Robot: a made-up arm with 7 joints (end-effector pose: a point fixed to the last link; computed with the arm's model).
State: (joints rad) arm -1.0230 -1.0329 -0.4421 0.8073 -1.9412 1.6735 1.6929
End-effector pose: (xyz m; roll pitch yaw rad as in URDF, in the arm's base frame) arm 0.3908 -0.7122 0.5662 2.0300 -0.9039 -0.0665
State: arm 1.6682 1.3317 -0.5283 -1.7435 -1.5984 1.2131 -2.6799
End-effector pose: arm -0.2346 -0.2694 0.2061 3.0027 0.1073 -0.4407
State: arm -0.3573 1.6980 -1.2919 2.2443 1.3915 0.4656 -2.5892
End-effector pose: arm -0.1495 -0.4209 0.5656 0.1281 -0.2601 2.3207
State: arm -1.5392 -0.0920 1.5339 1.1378 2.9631 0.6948 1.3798
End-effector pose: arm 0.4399 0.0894 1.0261 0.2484 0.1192 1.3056
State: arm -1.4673 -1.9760 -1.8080 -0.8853 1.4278 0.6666 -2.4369
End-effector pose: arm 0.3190 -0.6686 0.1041 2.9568 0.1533 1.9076
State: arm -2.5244 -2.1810 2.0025 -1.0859 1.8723 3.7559 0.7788
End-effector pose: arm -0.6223 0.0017 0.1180 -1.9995 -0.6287 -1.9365
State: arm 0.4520 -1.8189 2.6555 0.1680 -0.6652 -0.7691 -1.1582
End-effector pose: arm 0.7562 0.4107 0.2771 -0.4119 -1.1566 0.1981
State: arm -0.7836 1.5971 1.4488 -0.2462 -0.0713 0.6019 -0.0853
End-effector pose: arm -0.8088 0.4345 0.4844 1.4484 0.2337 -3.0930
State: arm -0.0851 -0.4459 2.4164 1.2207 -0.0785 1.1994 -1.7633
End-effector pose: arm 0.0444 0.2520 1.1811 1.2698 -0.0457 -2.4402
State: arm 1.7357 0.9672 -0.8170 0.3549 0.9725 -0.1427 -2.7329
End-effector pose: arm 0.3813 -0.5309 1.1170 0.5914 0.8106 2.7478
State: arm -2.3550 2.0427 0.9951 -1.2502 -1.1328 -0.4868 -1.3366
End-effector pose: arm -0.1612 0.5937 0.0543 -0.1693 0.6647 0.4596
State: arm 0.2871 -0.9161 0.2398 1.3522 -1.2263 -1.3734 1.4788
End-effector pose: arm 0.7040 0.1427 0.4593 0.8584 -0.6436 -0.3127
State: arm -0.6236 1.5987 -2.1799 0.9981 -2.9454 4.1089 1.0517
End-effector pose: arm -0.7699 0.0844 0.4082 0.2748 -1.2104 2.5019
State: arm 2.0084 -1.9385 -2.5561 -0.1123 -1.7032 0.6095 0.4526
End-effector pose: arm -0.2528 0.7269 -0.0344 -1.3836 1.0937 1.4912
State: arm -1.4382 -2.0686 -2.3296 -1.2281 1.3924 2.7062 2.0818
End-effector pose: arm 0.2026 -0.4044 0.0335 -1.1943 0.6127 -1.3750
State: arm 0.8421 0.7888 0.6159 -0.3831 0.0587 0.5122 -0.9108
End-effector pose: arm -0.2751 -0.7061 0.9710 0.3054 0.3679 -2.6591
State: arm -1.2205 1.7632 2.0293 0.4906 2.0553 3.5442 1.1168
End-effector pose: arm -0.1262 0.5888 0.1307 -0.4717 0.5959 -1.0473
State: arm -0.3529 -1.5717 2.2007 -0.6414 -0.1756 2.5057 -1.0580
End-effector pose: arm 0.4796 -0.4735 0.2552 -2.5007 -0.9448 -2.6661
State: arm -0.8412 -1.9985 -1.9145 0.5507 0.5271 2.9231 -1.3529
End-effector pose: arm 0.2564 -0.6638 0.3111 1.6326 1.1587 1.6131
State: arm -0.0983 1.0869 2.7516 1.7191 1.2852 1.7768 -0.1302
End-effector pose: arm -0.3811 0.2007 0.2569 -2.9476 -0.6614 1.6711
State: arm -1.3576 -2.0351 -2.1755 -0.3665 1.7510 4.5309 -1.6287
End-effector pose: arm 0.0114 -0.6461 -0.0329 -0.7403 0.1392 0.6828
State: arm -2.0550 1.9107 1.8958 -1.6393 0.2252 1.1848 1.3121
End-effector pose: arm -0.2808 0.5259 0.5890 -1.2777 -1.1811 0.4438
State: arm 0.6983 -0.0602 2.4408 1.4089 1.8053 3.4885 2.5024
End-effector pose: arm -0.2993 -0.1377 0.8355 1.9429 0.4990 3.0163
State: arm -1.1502 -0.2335 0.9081 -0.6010 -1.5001 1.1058 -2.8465
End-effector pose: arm -0.3336 0.0135 1.2379 0.6771 0.3887 -1.2509
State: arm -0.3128 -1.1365 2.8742 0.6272 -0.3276 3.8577 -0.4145
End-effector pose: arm 0.5151 -0.1080 0.9264 -2.5935 0.2243 2.9718
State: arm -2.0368 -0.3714 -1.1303 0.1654 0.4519 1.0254 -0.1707
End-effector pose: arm -0.2796 -0.1624 1.3092 0.5002 -0.8980 -0.0685
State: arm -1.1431 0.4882 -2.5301 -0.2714 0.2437 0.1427 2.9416
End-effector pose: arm -0.1201 0.3559 1.2927 0.9384 1.4487 -2.5578
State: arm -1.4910 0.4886 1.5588 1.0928 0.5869 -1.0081 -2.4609
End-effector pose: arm 0.4011 0.2617 0.9035 -2.7812 -0.4718 2.7133
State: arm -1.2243 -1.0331 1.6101 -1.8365 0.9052 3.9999 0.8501
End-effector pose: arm -0.3022 -0.4650 0.6819 -2.1787 -0.4639 -1.0185
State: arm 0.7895 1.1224 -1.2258 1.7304 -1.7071 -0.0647 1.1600
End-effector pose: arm 0.2277 -0.6246 0.8573 3.0553 -0.6571 -1.7116
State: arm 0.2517 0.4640 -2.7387 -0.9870 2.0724 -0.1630 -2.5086
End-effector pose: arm 0.0452 -0.0320 1.3058 2.9530 1.3342 2.3252
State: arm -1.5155 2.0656 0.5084 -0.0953 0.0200 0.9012 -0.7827
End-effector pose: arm -0.2356 0.7350 -0.0111 -1.5283 1.2465 -0.1833
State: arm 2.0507 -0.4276 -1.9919 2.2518 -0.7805 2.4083 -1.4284
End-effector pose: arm 0.4141 0.1890 0.7665 1.6682 0.8584 2.2374
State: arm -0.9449 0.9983 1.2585 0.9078 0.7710 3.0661 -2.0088
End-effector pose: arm -0.0617 0.4337 0.8878 -0.6490 0.1478 2.0266
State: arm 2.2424 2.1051 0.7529 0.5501 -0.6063 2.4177 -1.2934
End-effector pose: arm 0.4522 -0.5372 0.1311 -2.5482 0.1854 -3.0697
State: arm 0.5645 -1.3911 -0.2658 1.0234 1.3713 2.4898 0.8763
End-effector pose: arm 0.5923 0.1100 0.2142 -1.7035 -0.0656 -2.0610
